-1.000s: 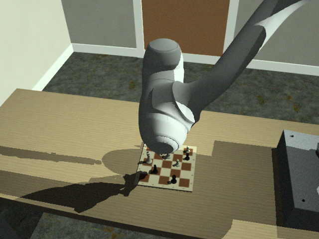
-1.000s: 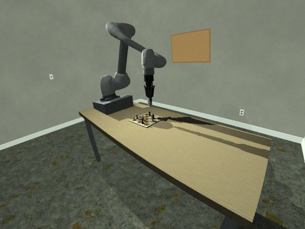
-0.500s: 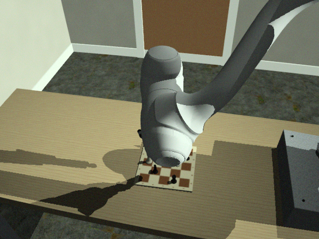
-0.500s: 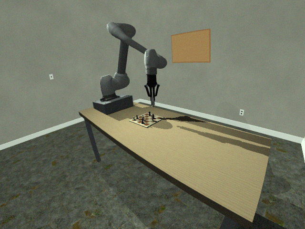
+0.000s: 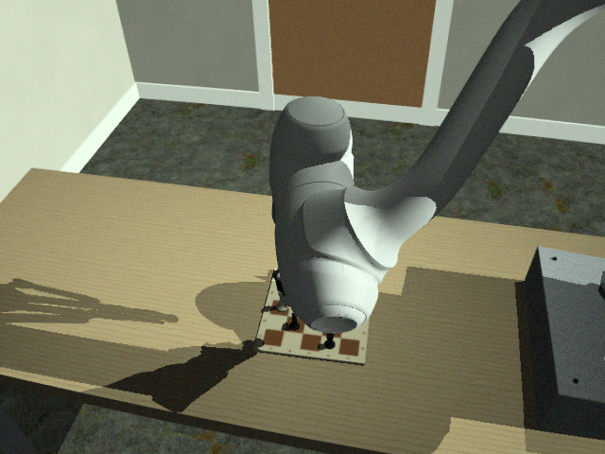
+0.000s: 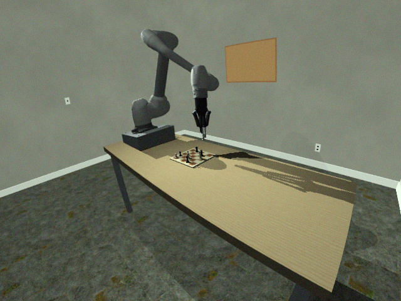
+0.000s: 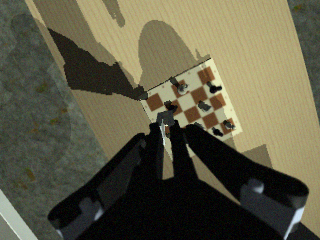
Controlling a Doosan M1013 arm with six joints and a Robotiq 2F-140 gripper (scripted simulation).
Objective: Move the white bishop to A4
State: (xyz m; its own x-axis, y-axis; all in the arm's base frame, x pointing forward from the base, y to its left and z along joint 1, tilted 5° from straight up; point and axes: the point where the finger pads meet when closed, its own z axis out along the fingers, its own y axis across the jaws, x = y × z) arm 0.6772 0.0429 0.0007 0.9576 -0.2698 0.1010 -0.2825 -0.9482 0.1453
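The chessboard is 15 cm below my hand, 7 cm to the right of it and 4 cm behind it. Round my hand: black pawn (13 cm below, 11 cm to the right, 11 cm behind); then white bishop (3 cm below).
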